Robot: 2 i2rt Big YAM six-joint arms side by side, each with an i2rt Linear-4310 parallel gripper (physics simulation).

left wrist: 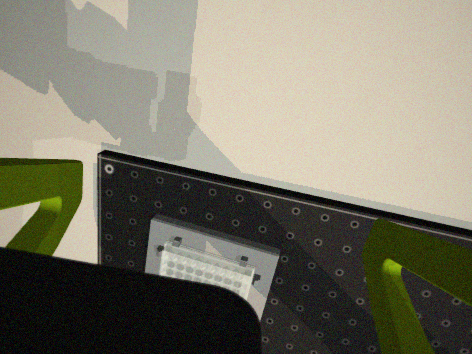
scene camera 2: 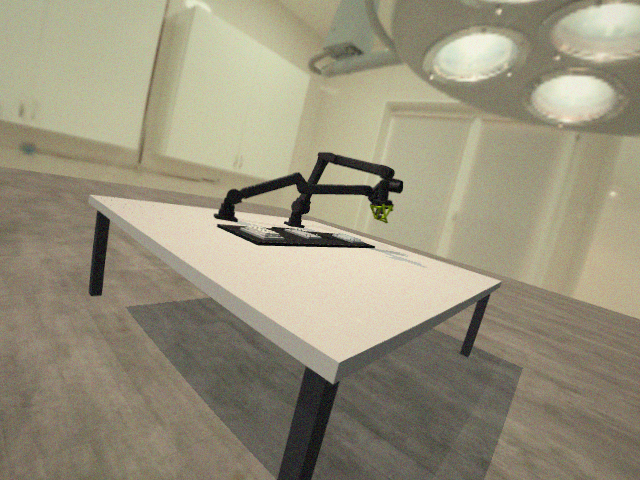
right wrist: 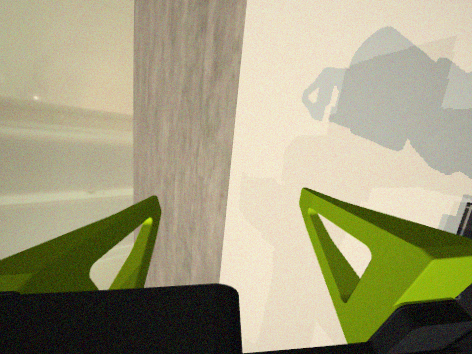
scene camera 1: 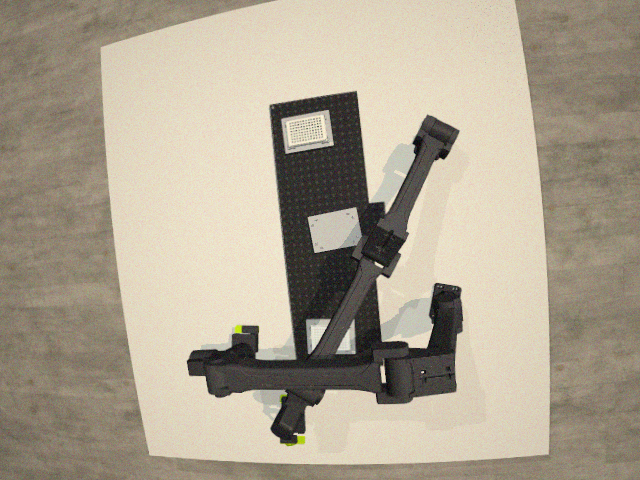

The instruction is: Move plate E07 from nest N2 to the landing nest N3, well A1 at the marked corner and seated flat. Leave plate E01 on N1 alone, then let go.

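A pale plate [scene camera 1: 306,129] sits on the nest [scene camera 1: 330,142] at the board's top end in scene camera 1. The middle nest [scene camera 1: 334,229] is bare. Another plate [scene camera 1: 316,333] [left wrist: 200,270] sits on the lower nest [scene camera 1: 312,322] [left wrist: 160,231], partly hidden by an arm, and by the dark housing in the left wrist view. Plate names and the marked corner are unreadable. My left gripper [scene camera 1: 238,351] [left wrist: 229,208] is open and empty, high above the table beside the board's lower end. My right gripper [scene camera 1: 292,419] [right wrist: 230,199] is open and empty, farther from the board.
The black perforated board [scene camera 1: 330,180] [scene camera 2: 315,243] [left wrist: 320,285] lies on the pale table [scene camera 1: 196,155] [scene camera 2: 310,289]. My two arms cross over its lower end in scene camera 1. A table edge and floor show in the right wrist view.
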